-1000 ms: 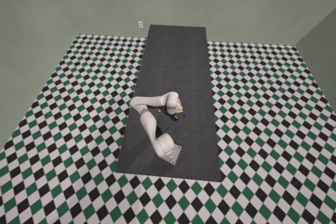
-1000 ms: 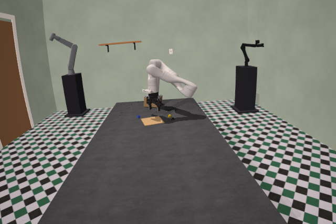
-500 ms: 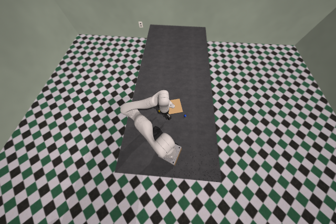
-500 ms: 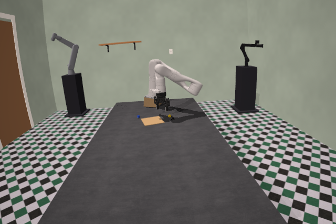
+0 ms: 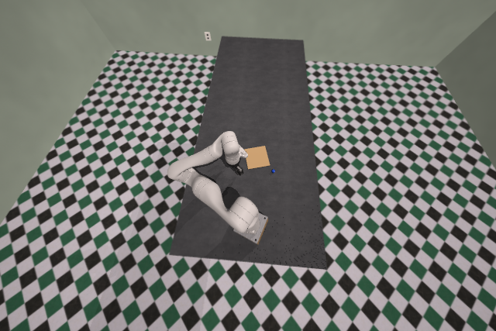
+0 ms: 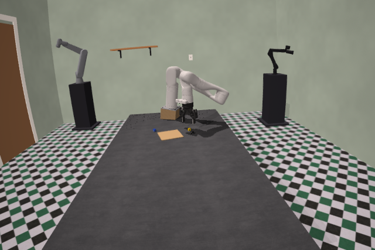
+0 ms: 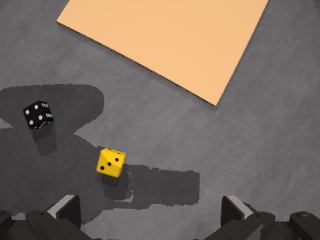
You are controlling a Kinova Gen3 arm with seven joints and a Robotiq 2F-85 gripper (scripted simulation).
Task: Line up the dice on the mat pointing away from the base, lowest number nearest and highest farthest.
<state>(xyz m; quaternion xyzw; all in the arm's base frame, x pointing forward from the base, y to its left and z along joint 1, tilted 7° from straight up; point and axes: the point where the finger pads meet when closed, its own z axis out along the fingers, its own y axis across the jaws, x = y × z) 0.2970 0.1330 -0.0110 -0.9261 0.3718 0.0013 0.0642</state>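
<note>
Right now the yellow die is 40 mm ahead of my hand and 40 mm below it. Round my hand: black die: 100 mm ahead, 20 mm to the left, 40 mm below; blue die: 20 mm ahead, 240 mm to the right, 40 mm below; tan mat: 100 mm ahead, 120 mm to the right, 40 mm below.
</note>
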